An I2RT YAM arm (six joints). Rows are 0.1 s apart.
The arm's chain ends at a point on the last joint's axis. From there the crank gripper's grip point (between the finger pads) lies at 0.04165 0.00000 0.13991 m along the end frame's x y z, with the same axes.
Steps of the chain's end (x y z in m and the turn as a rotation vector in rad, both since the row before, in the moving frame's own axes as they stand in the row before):
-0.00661, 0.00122, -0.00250, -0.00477, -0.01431, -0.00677
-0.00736, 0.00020, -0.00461, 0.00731, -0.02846, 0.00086
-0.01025, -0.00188, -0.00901, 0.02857, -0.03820, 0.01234
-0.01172, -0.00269, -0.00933, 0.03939, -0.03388, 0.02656
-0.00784, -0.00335, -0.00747, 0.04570, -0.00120, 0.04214
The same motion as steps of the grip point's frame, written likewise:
-0.00861, 0.00161, -0.00192, -0.00477, -0.01431, -0.00677
-0.01136, -0.00079, -0.00349, 0.00731, -0.02846, 0.00086
-0.01560, -0.00542, -0.00757, 0.02857, -0.03820, 0.01234
-0.01642, -0.00718, -0.00809, 0.03939, -0.03388, 0.02656
-0.00791, -0.00799, -0.00753, 0.04570, -0.00120, 0.04214

